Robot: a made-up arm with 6 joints. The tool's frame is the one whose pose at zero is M. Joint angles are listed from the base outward.
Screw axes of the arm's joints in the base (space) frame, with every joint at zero. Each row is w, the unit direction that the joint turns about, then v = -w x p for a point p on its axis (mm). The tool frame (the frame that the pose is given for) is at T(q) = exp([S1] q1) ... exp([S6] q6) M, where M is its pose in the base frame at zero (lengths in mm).
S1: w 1 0 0 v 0.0 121.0 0.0
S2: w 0 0 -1 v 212.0 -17.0 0.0
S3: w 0 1 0 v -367.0 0.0 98.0
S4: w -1 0 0 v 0.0 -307.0 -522.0
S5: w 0 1 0 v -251.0 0.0 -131.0
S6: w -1 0 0 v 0.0 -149.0 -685.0
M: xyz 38.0 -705.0 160.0 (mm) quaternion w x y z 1 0 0 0
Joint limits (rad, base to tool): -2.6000..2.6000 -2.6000..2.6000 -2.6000..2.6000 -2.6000..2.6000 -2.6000..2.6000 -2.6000..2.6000
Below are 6 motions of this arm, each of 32 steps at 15 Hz.
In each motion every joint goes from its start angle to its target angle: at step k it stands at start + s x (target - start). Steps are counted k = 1, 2, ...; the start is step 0. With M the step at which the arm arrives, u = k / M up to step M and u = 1 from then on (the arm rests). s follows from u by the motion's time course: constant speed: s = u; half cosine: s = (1 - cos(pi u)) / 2; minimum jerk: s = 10 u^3 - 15 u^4 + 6 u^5.
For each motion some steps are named. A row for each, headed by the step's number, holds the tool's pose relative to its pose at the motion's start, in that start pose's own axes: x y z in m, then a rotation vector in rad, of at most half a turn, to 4 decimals.
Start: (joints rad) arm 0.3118 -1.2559 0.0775 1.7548 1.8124 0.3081
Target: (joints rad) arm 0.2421 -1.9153 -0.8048 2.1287 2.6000 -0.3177
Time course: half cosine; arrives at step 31
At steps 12, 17, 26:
12: -0.0352 0.0710 0.0509 0.5323 0.1064 0.0306
17: -0.0768 0.1440 0.1127 0.9164 0.1993 0.1473
26: -0.1821 0.2511 0.2283 1.3715 0.4019 0.4492

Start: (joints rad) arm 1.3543 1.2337 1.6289 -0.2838 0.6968 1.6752
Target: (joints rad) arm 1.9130 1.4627 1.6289 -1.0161 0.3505 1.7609
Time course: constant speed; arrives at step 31
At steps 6, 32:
6: 0.0111 -0.0296 0.0329 0.1294 -0.1156 0.0294
32: 0.0329 -0.1953 0.1702 0.8233 -0.2889 0.1742

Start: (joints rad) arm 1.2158 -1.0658 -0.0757 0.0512 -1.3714 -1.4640
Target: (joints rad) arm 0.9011 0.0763 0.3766 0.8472 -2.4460 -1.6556
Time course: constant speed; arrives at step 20
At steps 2, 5, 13, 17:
2: 0.0392 0.0669 -0.0063 -0.1008 0.0829 0.0336
5: 0.1023 0.1566 -0.0412 -0.2234 0.2276 0.0683
13: 0.2641 0.2974 -0.2413 -0.3772 0.6594 0.0530
17: 0.3267 0.3098 -0.3693 -0.3678 0.8545 -0.0111

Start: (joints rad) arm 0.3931 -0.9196 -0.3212 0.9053 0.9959 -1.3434
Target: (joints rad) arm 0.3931 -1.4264 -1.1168 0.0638 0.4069 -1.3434
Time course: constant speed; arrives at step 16
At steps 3, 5, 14, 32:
3: 0.0996 0.0724 -0.0681 0.1553 0.0620 0.2975
5: 0.1544 0.1368 -0.1123 0.2613 0.1066 0.4980
14: 0.2325 0.5121 -0.2703 0.7914 0.3497 1.3859
32: 0.2106 0.5960 -0.2914 0.9267 0.4154 1.5720

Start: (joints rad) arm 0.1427 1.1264 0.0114 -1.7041 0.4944 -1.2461
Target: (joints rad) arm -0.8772 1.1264 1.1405 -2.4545 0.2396 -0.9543
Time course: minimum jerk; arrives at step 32
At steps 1, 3, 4, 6, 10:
1: 0.0000 0.0000 -0.0002 0.0000 0.0000 0.0001
3: -0.0008 -0.0005 -0.0042 0.0006 -0.0009 0.0019
4: -0.0019 -0.0012 -0.0095 0.0013 -0.0020 0.0043
6: -0.0057 -0.0041 -0.0287 0.0039 -0.0063 0.0135
10: -0.0222 -0.0193 -0.1033 0.0139 -0.0263 0.0564

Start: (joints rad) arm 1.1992 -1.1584 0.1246 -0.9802 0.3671 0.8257
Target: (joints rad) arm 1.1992 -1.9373 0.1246 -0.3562 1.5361 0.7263
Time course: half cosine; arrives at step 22
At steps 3, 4, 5, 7, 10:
3: 0.0014 -0.0036 -0.0038 -0.0332 0.0511 0.0638
4: 0.0021 -0.0068 -0.0066 -0.0588 0.0903 0.1111
5: 0.0028 -0.0114 -0.0097 -0.0913 0.1400 0.1689
7: 0.0035 -0.0262 -0.0162 -0.1761 0.2678 0.3078
10: 0.0048 -0.0652 -0.0191 -0.3450 0.5140 0.5371

